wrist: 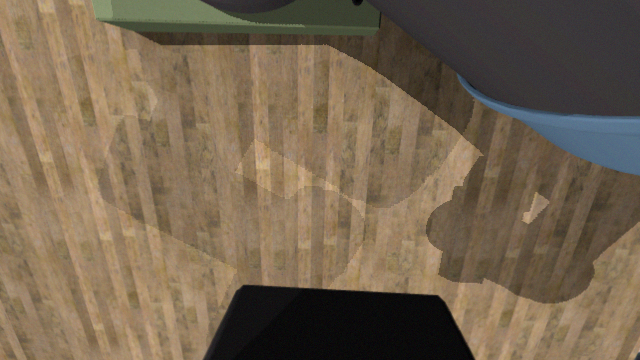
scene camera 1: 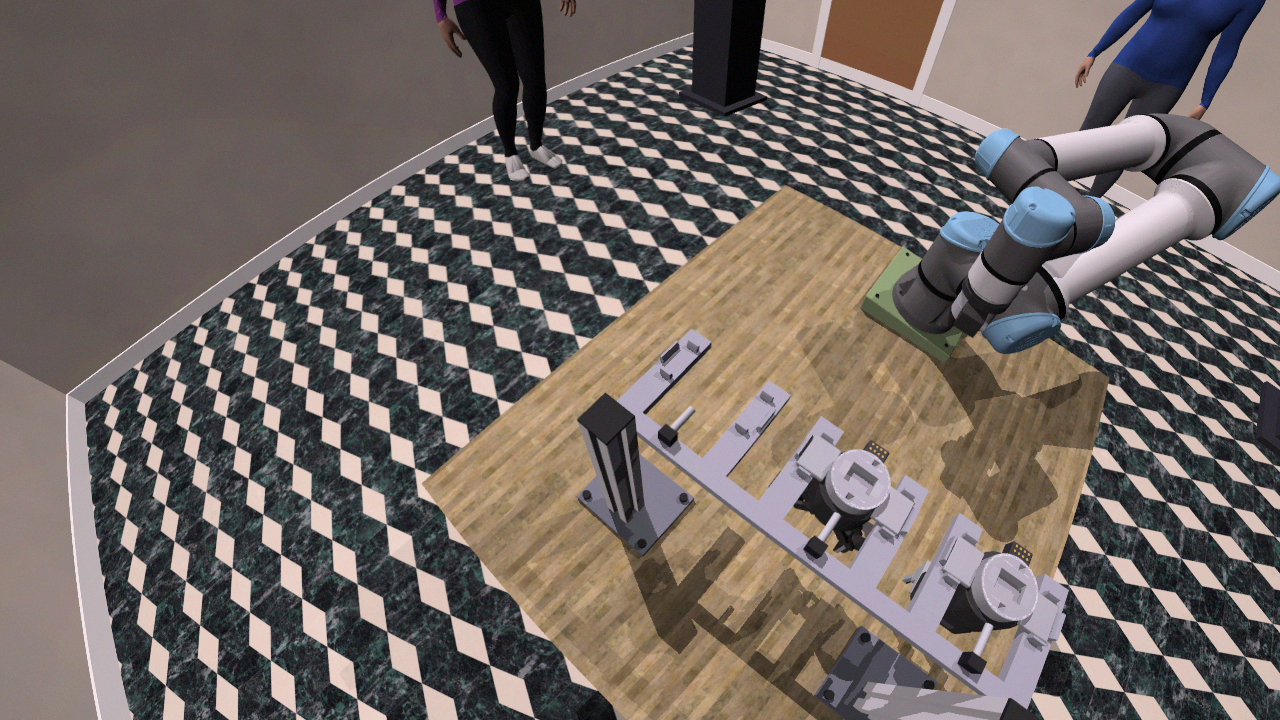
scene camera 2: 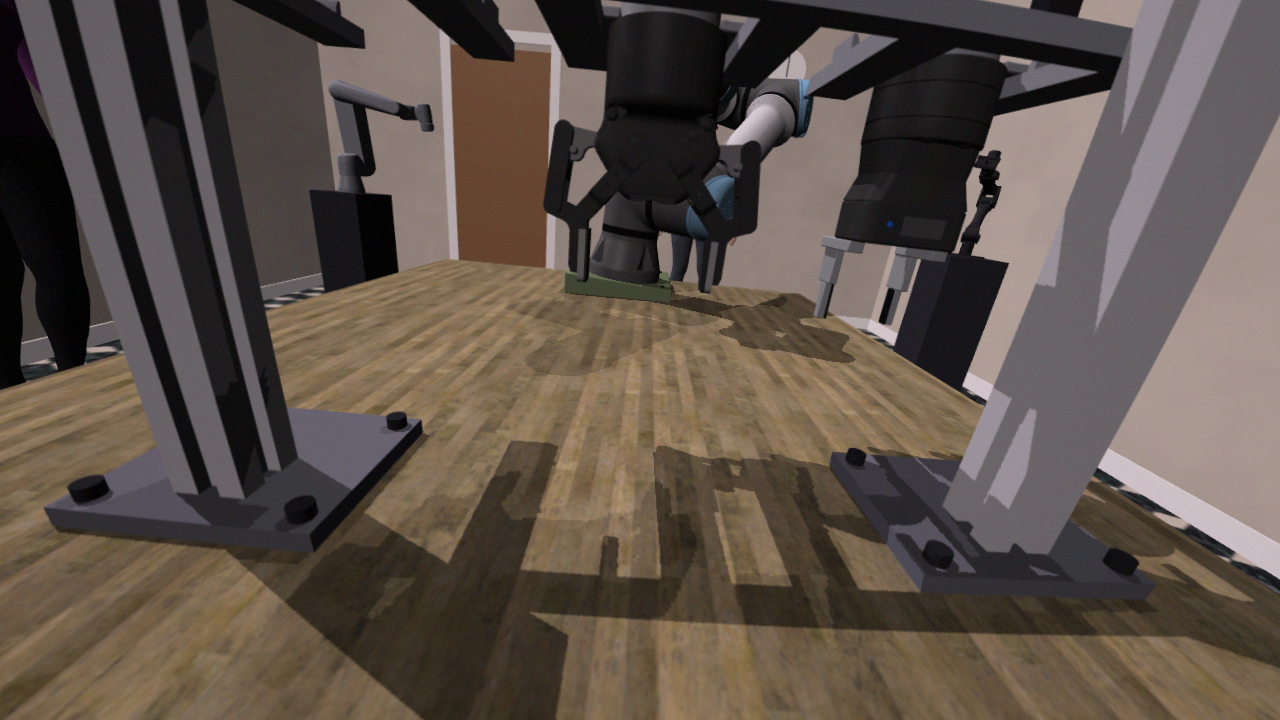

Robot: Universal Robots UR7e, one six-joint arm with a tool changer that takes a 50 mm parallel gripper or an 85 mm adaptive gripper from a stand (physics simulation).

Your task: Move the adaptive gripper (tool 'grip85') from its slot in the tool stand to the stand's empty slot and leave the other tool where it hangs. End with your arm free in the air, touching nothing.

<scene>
In view: a parallel gripper [scene camera 2: 924,130], an adaptive gripper [scene camera 2: 657,141] and a tool stand [scene camera 2: 1183,127].
The parallel gripper is seen too in scene camera 1 [scene camera 1: 997,588]. The adaptive gripper shows as well in scene camera 1 [scene camera 1: 856,484]. The tool stand also shows in scene camera 1 [scene camera 1: 639,502]. The wrist view does not show the parallel gripper: it is out of frame. The wrist view misses the adaptive gripper: it is out of frame.
</scene>
